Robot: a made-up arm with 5 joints. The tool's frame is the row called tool.
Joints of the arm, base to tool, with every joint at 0 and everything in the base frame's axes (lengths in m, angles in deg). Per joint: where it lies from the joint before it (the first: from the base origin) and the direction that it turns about. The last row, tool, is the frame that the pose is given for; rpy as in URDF.
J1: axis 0 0 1 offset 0 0 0.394
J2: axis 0 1 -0.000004 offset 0 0 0
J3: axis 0 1 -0.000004 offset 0.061 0 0.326
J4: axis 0 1 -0.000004 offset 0.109 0 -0.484
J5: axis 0 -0.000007 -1 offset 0.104 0 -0.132
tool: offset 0 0 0 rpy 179.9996 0 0
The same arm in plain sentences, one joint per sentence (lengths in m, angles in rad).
The arm has five revolute joints in a row. What follows holds with every joint at zero, and every direction is one of the base frame's.
Joint 1 lies 0.394 m along +z from the base frame's origin and rotates about +z.
Joint 2 lies at the same point as joint 1 and rotates about +y.
Joint 3 lies 0.061 m along +x and 0.326 m along +z from joint 2 and rotates about +y.
Joint 4 lies 0.109 m along +x and 0.484 m along -z from joint 3 and rotates about +y.
Joint 5 lies 0.104 m along +x and 0.132 m along -z from joint 4 and rotates about -z.
The tool frame, which is the frame that the pose is given for, lies at the same point as joint 5; its axes are the base frame's turned by roll 3.1416, pitch 0 and yaw 0 rad (as in URDF: about the fixed x, then y, then z).

